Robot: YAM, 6 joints.
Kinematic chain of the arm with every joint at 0, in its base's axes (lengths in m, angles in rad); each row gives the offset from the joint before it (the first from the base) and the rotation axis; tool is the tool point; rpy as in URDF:
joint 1: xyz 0 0 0.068 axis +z
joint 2: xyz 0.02 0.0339 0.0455 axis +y
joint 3: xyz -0.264 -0.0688 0 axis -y
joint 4: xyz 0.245 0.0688 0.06 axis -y
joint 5: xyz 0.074 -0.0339 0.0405 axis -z
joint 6: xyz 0.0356 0 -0.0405 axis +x
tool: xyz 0 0 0 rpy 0 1.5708 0
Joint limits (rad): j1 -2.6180..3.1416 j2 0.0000..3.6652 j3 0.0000..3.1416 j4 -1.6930..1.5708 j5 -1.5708..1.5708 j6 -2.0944..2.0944
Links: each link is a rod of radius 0.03 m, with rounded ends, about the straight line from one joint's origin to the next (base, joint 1, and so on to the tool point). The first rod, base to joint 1, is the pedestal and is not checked.
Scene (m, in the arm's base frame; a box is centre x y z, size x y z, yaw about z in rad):
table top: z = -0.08
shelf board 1: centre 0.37 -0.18 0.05 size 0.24 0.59 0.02 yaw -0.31
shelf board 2: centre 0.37 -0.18 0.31 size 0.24 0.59 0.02 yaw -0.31
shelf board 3: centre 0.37 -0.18 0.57 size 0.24 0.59 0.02 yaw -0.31
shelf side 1: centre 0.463 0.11 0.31 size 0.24 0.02 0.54 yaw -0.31
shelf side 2: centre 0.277 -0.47 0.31 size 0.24 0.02 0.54 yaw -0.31
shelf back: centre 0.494 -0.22 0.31 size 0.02 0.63 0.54 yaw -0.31
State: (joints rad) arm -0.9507 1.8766 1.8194 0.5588 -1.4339 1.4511
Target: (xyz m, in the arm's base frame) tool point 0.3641 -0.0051 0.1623
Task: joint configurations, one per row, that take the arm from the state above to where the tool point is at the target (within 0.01 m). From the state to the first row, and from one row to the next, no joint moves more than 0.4 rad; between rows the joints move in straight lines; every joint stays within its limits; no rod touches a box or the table.
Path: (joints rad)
1: -1.1989 1.5967 1.5146 0.4323 -1.3210 1.3726
2: -1.4470 1.3168 1.2097 0.3058 -1.2080 1.2940
3: -1.6952 1.0369 0.9049 0.1793 -1.0951 1.2155
4: -1.9433 0.7570 0.6000 0.0528 -0.9822 1.1370
5: -1.6075 0.8421 0.5590 0.0851 -1.0803 1.1893
6: -1.2717 0.9273 0.5180 0.1175 -1.1784 1.2417
7: -0.9359 1.0124 0.4770 0.1498 -1.2765 1.2940
8: -0.6001 1.0976 0.4360 0.1821 -1.3746 1.3464
9: -0.2642 1.1828 0.3949 0.2144 -1.4727 1.3987
10: 0.0716 1.2679 0.3539 0.2467 -1.5708 1.4511
11: -0.0201 1.5826 0.6577 0.3146 -1.5520 1.4511
12: -0.1119 1.8973 0.9615 0.3824 -1.5331 1.4511

